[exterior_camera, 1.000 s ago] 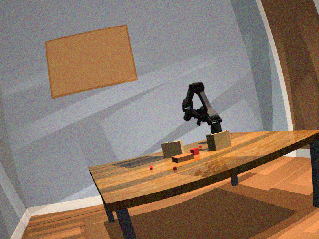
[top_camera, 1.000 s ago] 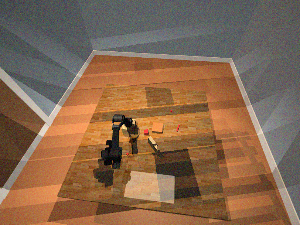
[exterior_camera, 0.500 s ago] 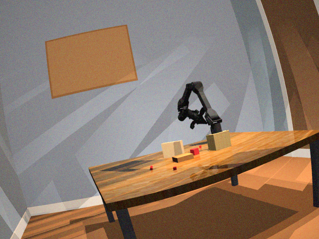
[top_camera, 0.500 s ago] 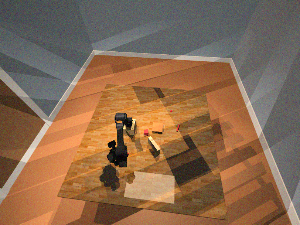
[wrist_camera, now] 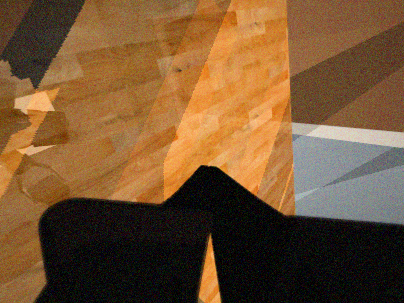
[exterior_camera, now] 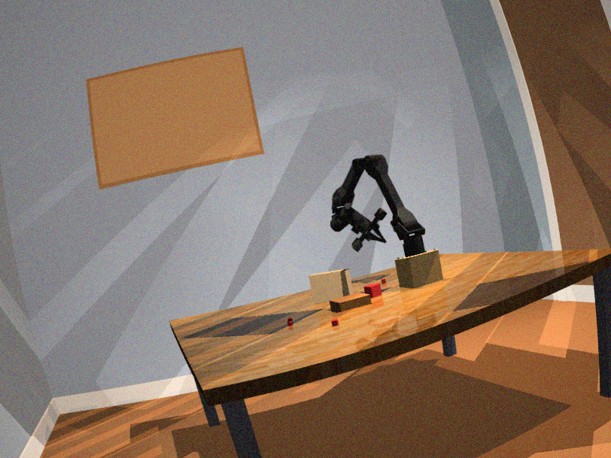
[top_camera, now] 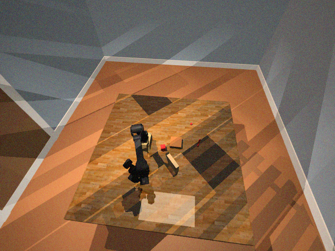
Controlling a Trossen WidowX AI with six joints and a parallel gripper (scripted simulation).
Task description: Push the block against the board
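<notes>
My gripper tip is 27 cm short of the pale flat block, 21 cm to the right of it and 9 cm above it. The rest, counted from my gripper tip: brown board: 24 cm ahead, 42 cm to the left, 13 cm below; red cube: 15 cm ahead, 33 cm to the left, 13 cm below; red stick: 45 cm ahead, 49 cm to the left, 14 cm below.
</notes>
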